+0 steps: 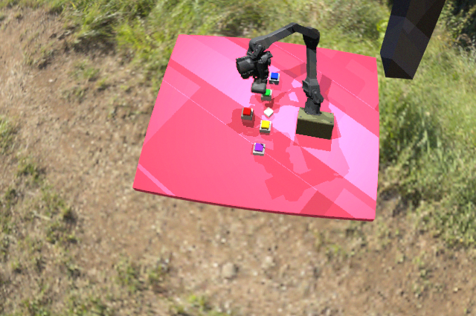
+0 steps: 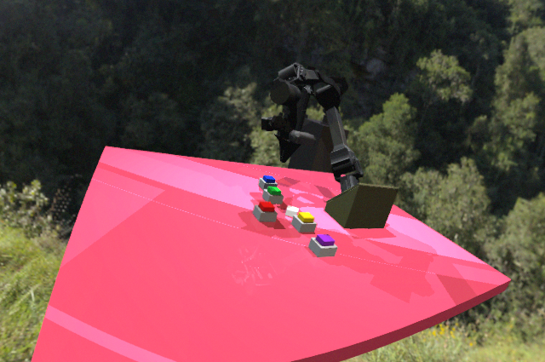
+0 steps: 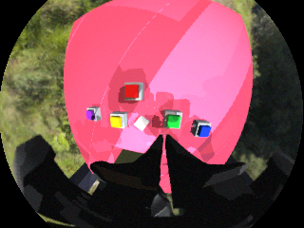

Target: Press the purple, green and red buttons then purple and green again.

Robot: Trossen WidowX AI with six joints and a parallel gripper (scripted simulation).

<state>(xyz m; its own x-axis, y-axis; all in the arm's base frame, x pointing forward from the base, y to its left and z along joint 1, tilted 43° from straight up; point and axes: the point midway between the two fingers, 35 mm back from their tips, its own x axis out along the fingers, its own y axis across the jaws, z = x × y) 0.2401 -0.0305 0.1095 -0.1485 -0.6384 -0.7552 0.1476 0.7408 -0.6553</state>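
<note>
The green button lies 100 mm below my gripper tip, 30 mm to the right of it and 20 mm behind it. Round my gripper tip: yellow button 140 mm to the left, 100 mm below, 20 mm behind; small white block 120 mm below, 60 mm to the left, 30 mm behind; red button 100 mm below, 70 mm to the left, 70 mm ahead.
</note>
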